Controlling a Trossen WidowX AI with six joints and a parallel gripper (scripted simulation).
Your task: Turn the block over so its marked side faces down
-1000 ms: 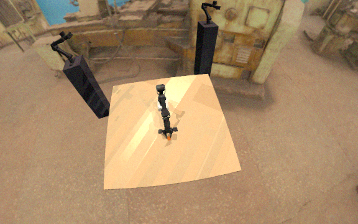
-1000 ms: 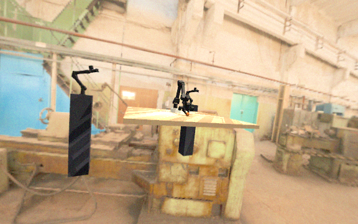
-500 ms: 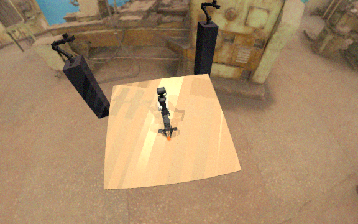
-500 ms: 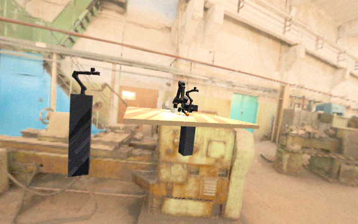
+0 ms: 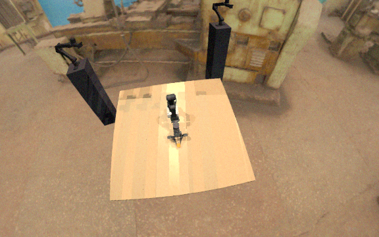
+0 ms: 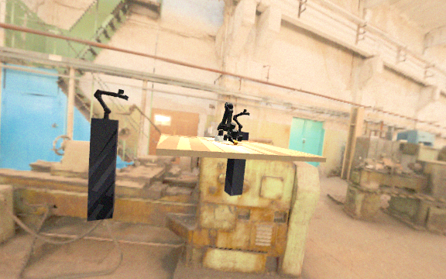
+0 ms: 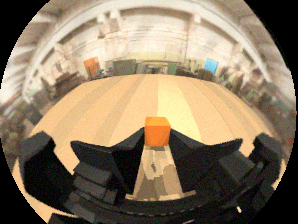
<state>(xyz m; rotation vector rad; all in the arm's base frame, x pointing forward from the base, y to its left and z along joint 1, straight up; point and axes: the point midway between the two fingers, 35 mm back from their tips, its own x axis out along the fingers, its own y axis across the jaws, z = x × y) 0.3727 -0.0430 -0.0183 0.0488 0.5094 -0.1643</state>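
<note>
Now: gripper tip 1 cm above the orange block.
</note>
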